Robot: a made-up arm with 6 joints. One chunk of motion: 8 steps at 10 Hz.
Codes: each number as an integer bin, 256 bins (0 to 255) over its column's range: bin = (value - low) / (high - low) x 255, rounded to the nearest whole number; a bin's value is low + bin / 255 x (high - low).
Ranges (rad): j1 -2.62..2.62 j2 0..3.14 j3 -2.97..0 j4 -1.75..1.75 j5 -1.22..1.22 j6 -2.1..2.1
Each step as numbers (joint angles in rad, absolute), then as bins.
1 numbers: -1.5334 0.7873 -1.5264 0.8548 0.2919 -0.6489
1 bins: 53 64 124 190 158 88
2 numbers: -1.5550 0.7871 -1.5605 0.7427 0.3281 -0.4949
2 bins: 52 64 121 182 162 97
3 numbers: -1.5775 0.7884 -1.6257 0.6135 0.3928 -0.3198
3 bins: 51 64 115 172 169 108
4 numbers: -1.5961 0.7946 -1.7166 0.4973 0.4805 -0.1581
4 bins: 50 65 108 164 178 118
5 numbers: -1.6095 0.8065 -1.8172 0.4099 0.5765 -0.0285
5 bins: 49 65 99 157 188 126
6 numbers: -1.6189 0.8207 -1.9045 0.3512 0.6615 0.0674
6 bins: 49 67 91 153 197 132
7 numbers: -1.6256 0.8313 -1.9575 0.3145 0.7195 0.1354
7 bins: 48 68 87 150 203 136
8 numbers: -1.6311 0.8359 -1.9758 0.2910 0.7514 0.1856
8 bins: 48 68 85 149 206 139
